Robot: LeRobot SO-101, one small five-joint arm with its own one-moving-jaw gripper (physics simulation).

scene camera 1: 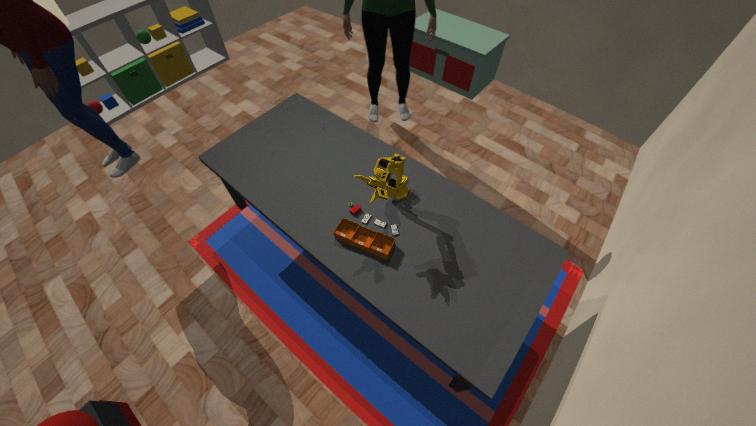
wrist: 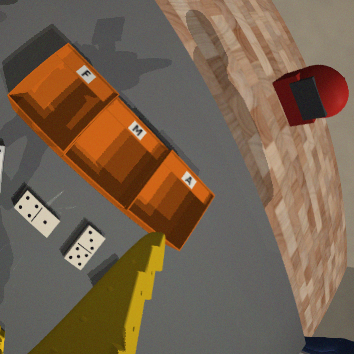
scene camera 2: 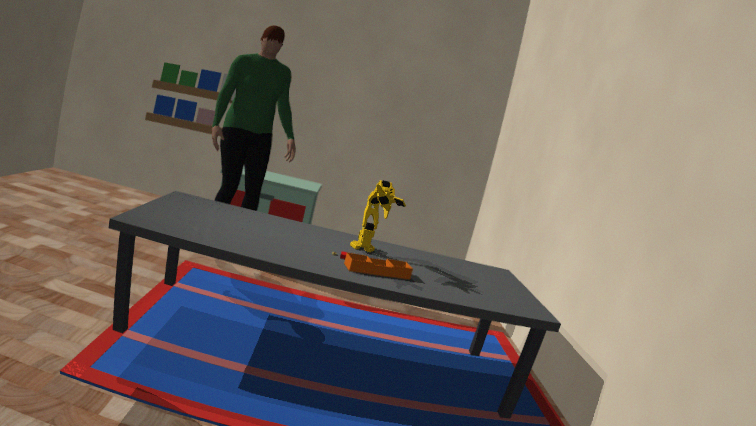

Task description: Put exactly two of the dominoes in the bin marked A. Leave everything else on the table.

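Where they show: end effector, tool point: [scene camera 1: 370, 202] [wrist: 163, 246] [scene camera 2: 385, 217]; arm's base, origin of the base link: [scene camera 1: 394, 193] [scene camera 2: 362, 249].
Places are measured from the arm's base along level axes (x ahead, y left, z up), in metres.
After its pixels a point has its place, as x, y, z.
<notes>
Three white dominoes lie apart on the table: one [scene camera 1: 366, 218] @[0.198, -0.010, 0.007] [wrist: 84, 247] @[0.199, -0.011, 0.007], a middle one [scene camera 1: 379, 222] @[0.177, 0.050, 0.007] [wrist: 37, 213] @[0.180, 0.053, 0.007] and one [scene camera 1: 394, 229] @[0.163, 0.124, 0.007] [wrist: 1, 167] @[0.173, 0.117, 0.006] cut by the wrist view's left edge. The orange three-part bin [scene camera 1: 365, 247] @[0.322, 0.092, 0.030] [scene camera 2: 378, 268] @[0.333, 0.054, 0.027] [wrist: 117, 115] @[0.309, 0.091, 0.035] stands beside them, with labels F, M and A. Compartment A [wrist: 200, 192] @[0.347, -0.039, 0.042] is the end one nearest the first domino; no domino shows in any compartment. My gripper [scene camera 1: 363, 189] @[0.227, 0.042, 0.206] [scene camera 2: 395, 210] @[0.227, 0.042, 0.206] is fully open and empty, high above the table. Its notched jaw [wrist: 120, 295] overlaps bin A's near corner in the wrist view.
A red block [scene camera 1: 354, 209] @[0.201, -0.079, 0.017] [scene camera 2: 343, 255] @[0.218, -0.082, 0.014] lies by the first domino, with a small yellowish piece [scene camera 1: 350, 204] @[0.187, -0.118, 0.007] [scene camera 2: 334, 253] @[0.193, -0.119, 0.006] beyond it. In the wrist view, the jaw may hide them. The dark grey table [scene camera 1: 285, 142] @[0.102, -0.687, 0.000] [scene camera 2: 222, 232] @[0.269, -0.579, 0.000] [wrist: 225, 280] @[0.331, -0.226, 0.000] extends around them.
</notes>
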